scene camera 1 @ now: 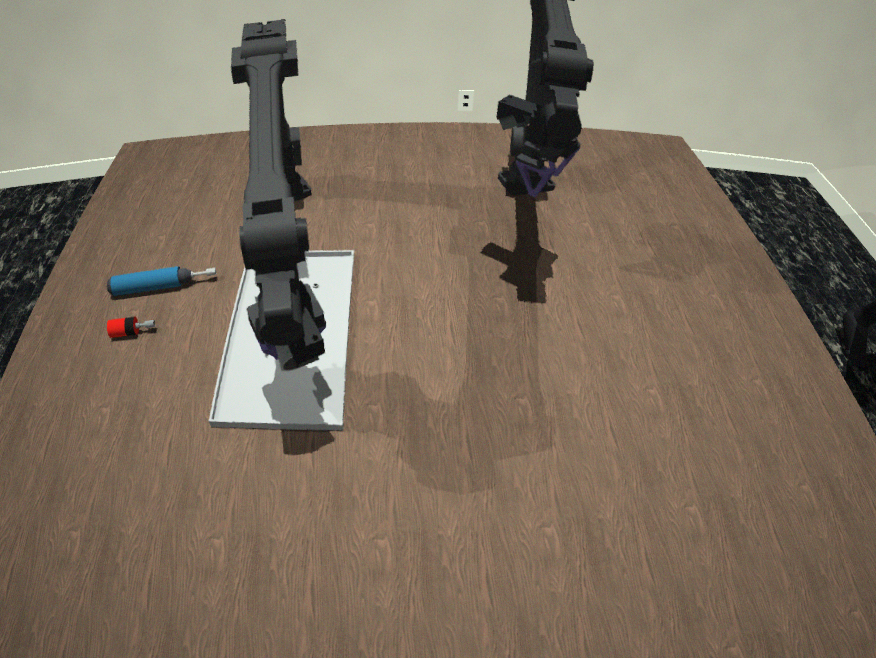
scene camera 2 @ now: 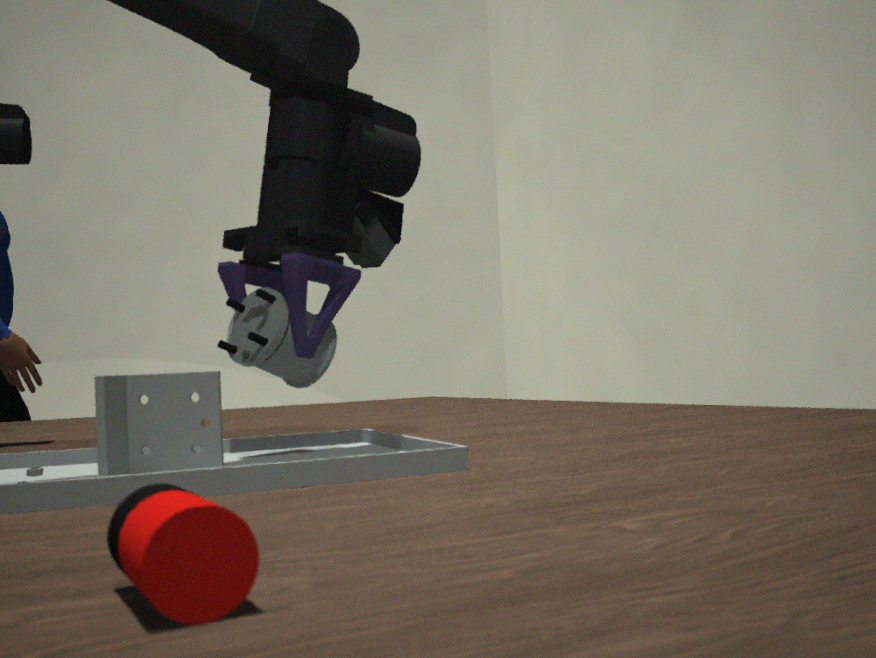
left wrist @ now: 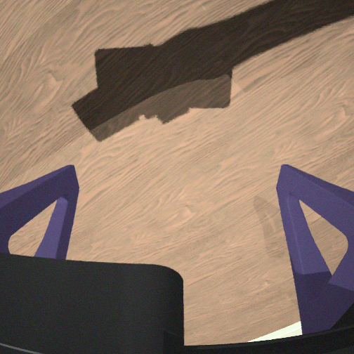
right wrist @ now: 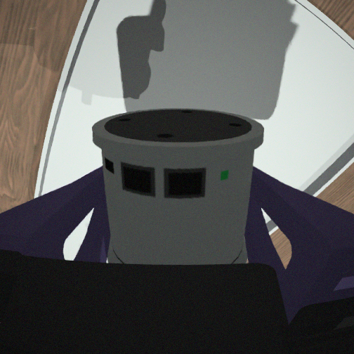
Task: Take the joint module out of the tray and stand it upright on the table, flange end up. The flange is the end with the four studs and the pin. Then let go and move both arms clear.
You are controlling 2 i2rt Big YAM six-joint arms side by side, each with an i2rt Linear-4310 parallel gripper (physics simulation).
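Frame: origin at the left arm's base, x back, y right, z up, level; centimetres.
Where they show: left gripper, fingertip midpoint: (scene camera 1: 543, 185); right gripper, fingertip midpoint: (scene camera 2: 279, 357).
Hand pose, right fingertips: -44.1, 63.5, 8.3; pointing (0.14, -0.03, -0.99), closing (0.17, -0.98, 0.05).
Things, the pixels of their top centre, and the offset from my right fingertips, as dx, dy, dz. "pt": a spot on its surface instead.
- grey joint module, middle of its top: (scene camera 2: 273, 285) +0.4, +0.2, +5.7
- white tray, middle of its top: (scene camera 2: 132, 457) (scene camera 1: 287, 326) +11.9, -0.5, -6.7
- grey block with holes, middle of its top: (scene camera 2: 161, 373) +11.1, +3.8, -0.9
- blue cylindrical tool, surface spot: (scene camera 1: 147, 281) pt +31.3, +25.7, -5.0
- red cylinder, middle of its top: (scene camera 2: 162, 486) (scene camera 1: 129, 319) +21.2, +29.5, -4.9
The grey joint module (scene camera 2: 308, 362) (right wrist: 177, 220) hangs in the air above the white tray (scene camera 1: 237, 386) (scene camera 2: 354, 473) (right wrist: 320, 100). It is tilted: its flange end with the studs faces scene camera 2 and slightly up, and its dark-faced, rimmed end is lower. My right gripper (scene camera 1: 296, 341) (scene camera 2: 272, 329) (right wrist: 177, 174) is shut on the module's body, one purple finger on each side. In scene camera 1 the arm hides the module. My left gripper (scene camera 1: 541, 180) (left wrist: 177, 175) is open and empty above the table, well away from the tray.
A grey block with holes (scene camera 2: 173, 432) stands in the tray, near a small nut (scene camera 1: 315, 285) (scene camera 2: 34, 471). A blue cylindrical tool (scene camera 1: 147, 281) and a red cylinder (scene camera 1: 122, 327) (scene camera 2: 201, 559) lie left of the tray in scene camera 1. Part of a person (scene camera 2: 15, 357) shows behind the table.
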